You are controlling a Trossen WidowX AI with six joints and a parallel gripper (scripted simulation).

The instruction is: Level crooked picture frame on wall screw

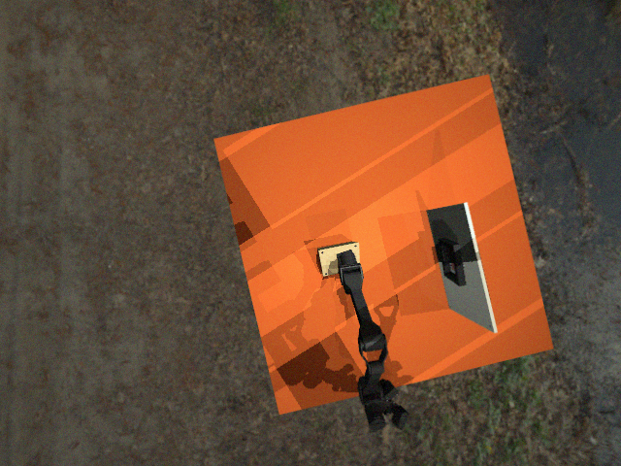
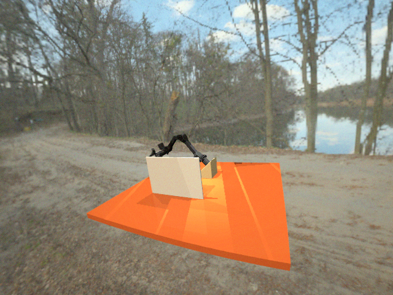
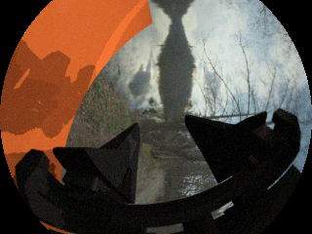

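The picture frame lies 39 cm ahead of my gripper tip, 50 cm to the left of it and 1 cm below it. The rest, counted from my gripper tip: wall panel (40 cm ahead, 48 cm to the left, 2 cm below).
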